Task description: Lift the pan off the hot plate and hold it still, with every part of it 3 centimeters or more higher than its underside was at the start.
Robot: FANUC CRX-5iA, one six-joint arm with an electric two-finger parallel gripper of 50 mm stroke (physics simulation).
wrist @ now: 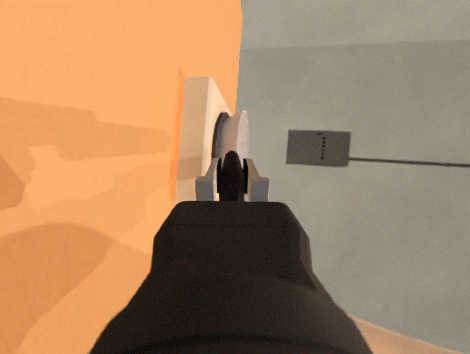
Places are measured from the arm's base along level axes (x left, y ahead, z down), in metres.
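Pixels of known places: gripper, fingertip midpoint: (232, 169).
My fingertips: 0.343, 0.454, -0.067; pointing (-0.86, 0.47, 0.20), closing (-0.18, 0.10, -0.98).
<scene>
Behind a point stands the place of what it marks, as x, y, z.
The pan (240, 132) {0.067, 0.622, -0.024}, pale with a dark handle, shows nearly edge-on in the middle of the wrist view. Its body is against the dark round heating disc (217, 137) {0.194, 0.550, -0.001} of the white hot plate (195, 120) {0.232, 0.564, 0.032}, and I see no clear gap between them. The pan's handle (231, 162) {0.334, 0.463, -0.064} points toward me. My gripper (232, 169) {0.343, 0.454, -0.067} is shut on the handle, with one finger on each side and the dark pads against it. The gripper's dark body hides the rear of the handle and the lower part of the hot plate.
The hot plate stands on an orange surface (100, 50) {0.384, 0.554, 0.070} that fills the left side and carries broad shadows. To the right is a grey surface (400, 240) with a dark grey box (306, 148) and a thin dark cable (410, 161) running from it to the right edge.
</scene>
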